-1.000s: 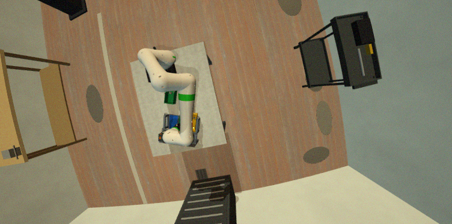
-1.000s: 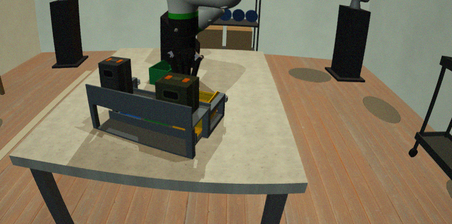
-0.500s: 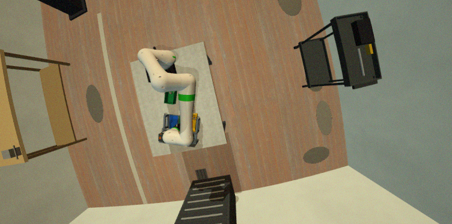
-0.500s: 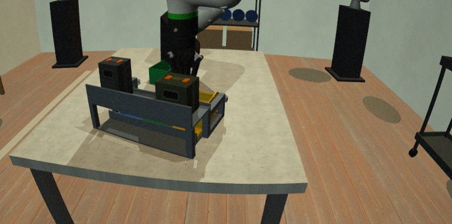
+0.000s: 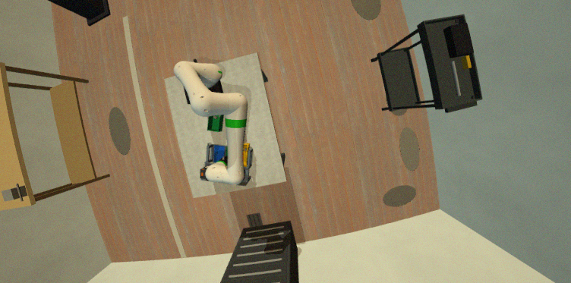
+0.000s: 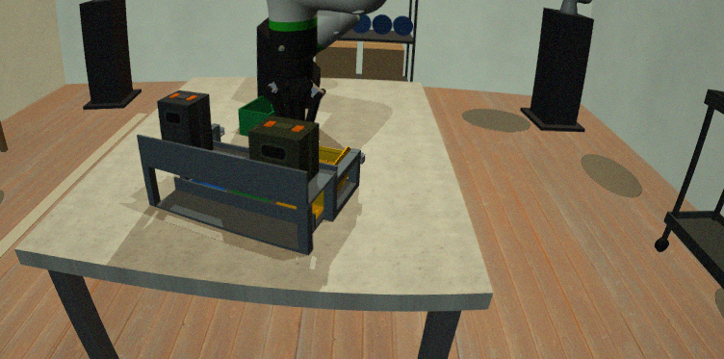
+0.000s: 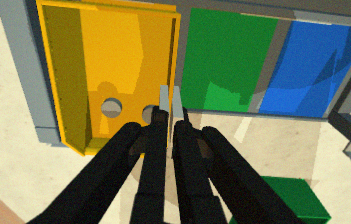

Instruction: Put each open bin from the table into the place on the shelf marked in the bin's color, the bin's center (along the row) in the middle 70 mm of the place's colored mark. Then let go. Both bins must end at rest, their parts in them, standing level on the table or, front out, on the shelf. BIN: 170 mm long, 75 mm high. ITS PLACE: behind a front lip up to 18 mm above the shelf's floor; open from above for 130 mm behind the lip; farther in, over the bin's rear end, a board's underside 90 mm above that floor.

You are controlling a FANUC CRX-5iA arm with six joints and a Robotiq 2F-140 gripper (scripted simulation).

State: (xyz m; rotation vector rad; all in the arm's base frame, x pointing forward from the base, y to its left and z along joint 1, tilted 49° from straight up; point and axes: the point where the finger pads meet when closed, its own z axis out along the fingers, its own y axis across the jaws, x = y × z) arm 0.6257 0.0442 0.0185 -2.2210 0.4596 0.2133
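My gripper is now 10 mm short of the yellow bin, 50 mm to the right of it and 40 mm above it. Round my hand: green bin 320 mm behind, 90 mm to the right, 50 mm below.
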